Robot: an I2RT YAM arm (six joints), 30 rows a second.
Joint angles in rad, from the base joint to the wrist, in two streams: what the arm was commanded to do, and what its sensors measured. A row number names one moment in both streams.
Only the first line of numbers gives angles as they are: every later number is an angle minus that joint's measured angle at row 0.
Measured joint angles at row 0:
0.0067 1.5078 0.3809 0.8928 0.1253 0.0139
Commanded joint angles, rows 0 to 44:
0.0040 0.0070 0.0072 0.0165 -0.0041 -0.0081
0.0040 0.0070 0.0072 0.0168 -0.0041 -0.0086
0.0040 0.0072 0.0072 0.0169 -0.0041 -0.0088
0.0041 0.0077 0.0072 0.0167 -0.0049 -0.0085
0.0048 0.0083 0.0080 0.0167 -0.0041 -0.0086
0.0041 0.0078 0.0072 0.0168 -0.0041 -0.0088
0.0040 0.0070 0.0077 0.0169 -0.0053 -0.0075
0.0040 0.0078 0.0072 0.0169 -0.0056 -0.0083
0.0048 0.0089 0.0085 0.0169 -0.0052 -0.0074
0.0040 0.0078 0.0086 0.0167 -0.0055 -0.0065
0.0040 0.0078 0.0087 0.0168 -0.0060 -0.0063
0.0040 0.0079 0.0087 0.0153 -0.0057 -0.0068
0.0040 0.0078 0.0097 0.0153 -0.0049 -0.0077
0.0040 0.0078 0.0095 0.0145 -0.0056 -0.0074
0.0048 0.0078 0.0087 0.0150 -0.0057 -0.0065
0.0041 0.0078 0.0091 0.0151 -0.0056 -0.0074
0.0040 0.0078 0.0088 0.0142 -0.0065 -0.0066
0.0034 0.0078 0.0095 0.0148 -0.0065 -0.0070
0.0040 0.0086 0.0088 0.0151 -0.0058 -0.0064
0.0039 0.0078 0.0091 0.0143 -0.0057 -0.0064
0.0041 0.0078 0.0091 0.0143 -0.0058 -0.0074
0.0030 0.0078 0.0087 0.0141 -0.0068 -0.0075
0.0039 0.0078 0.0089 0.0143 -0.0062 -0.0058
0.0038 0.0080 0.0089 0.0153 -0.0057 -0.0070
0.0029 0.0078 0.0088 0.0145 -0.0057 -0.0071
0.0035 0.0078 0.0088 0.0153 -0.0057 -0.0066
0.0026 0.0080 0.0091 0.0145 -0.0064 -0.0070
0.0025 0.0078 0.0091 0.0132 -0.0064 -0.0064
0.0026 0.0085 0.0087 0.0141 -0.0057 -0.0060
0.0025 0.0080 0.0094 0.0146 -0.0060 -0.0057
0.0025 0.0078 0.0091 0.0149 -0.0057 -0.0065
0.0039 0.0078 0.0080 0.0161 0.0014 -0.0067
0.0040 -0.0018 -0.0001 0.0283 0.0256 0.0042
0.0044 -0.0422 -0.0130 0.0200 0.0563 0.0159
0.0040 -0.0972 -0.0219 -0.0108 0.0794 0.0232
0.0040 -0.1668 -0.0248 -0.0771 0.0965 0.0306
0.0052 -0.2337 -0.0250 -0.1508 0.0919 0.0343
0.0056 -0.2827 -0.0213 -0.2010 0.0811 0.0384
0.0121 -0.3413 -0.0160 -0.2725 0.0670 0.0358
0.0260 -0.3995 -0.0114 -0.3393 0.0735 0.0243
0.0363 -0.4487 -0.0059 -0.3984 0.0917 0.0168
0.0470 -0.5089 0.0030 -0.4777 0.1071 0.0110
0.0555 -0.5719 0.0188 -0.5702 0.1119 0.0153
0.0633 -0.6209 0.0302 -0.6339 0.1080 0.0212
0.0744 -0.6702 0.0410 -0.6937 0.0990 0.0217
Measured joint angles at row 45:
0.0534 -0.5795 0.0176 -0.4211 0.0797 0.0157
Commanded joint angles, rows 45 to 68:
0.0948 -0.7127 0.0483 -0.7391 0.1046 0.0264
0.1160 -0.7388 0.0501 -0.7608 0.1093 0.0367
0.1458 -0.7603 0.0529 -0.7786 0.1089 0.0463
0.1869 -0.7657 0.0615 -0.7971 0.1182 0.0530
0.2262 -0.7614 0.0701 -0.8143 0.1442 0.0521
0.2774 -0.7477 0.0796 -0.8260 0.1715 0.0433
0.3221 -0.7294 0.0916 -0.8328 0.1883 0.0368
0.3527 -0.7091 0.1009 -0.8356 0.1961 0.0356
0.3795 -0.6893 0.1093 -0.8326 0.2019 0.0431
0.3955 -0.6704 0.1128 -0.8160 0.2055 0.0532
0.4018 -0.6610 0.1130 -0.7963 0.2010 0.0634
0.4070 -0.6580 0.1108 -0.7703 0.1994 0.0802
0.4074 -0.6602 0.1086 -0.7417 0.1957 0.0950
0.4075 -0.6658 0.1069 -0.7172 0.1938 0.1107
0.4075 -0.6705 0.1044 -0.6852 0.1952 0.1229
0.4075 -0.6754 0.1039 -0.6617 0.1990 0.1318
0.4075 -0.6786 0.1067 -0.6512 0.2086 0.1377
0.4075 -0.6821 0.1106 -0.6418 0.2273 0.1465
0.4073 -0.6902 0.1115 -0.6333 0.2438 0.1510
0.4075 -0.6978 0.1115 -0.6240 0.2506 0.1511
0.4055 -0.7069 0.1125 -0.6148 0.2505 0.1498
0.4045 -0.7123 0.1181 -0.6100 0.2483 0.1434
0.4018 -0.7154 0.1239 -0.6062 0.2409 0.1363
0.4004 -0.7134 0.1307 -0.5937 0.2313 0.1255
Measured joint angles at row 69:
0.4017 -0.7023 0.1030 -0.6553 0.2186 0.1213
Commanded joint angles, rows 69 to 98:
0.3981 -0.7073 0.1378 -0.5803 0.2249 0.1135
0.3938 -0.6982 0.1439 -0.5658 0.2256 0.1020
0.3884 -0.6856 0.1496 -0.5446 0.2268 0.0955
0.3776 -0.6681 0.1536 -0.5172 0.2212 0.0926
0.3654 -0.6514 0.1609 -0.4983 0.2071 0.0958
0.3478 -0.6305 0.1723 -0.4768 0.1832 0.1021
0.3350 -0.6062 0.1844 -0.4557 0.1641 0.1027
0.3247 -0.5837 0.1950 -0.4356 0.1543 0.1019
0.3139 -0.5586 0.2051 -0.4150 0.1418 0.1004
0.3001 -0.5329 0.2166 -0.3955 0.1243 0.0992
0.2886 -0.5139 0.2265 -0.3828 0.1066 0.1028
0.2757 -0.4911 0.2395 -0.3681 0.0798 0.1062
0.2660 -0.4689 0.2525 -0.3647 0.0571 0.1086
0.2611 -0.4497 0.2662 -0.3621 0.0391 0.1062
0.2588 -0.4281 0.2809 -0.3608 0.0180 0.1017
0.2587 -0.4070 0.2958 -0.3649 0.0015 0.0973
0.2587 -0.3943 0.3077 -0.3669 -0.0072 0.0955
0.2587 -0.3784 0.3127 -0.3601 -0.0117 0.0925
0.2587 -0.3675 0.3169 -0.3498 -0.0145 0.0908
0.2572 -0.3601 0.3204 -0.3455 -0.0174 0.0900
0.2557 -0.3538 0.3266 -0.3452 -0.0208 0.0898
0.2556 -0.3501 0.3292 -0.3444 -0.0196 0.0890
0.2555 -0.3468 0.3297 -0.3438 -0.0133 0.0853
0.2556 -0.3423 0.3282 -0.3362 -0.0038 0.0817
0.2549 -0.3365 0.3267 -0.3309 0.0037 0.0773
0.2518 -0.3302 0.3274 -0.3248 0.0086 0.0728
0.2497 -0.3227 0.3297 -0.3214 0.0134 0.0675
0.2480 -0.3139 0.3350 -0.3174 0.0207 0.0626
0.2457 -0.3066 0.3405 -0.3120 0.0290 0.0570
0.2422 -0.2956 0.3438 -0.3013 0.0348 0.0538
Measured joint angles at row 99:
0.2510 -0.3174 0.3174 -0.3482 0.0126 0.0813
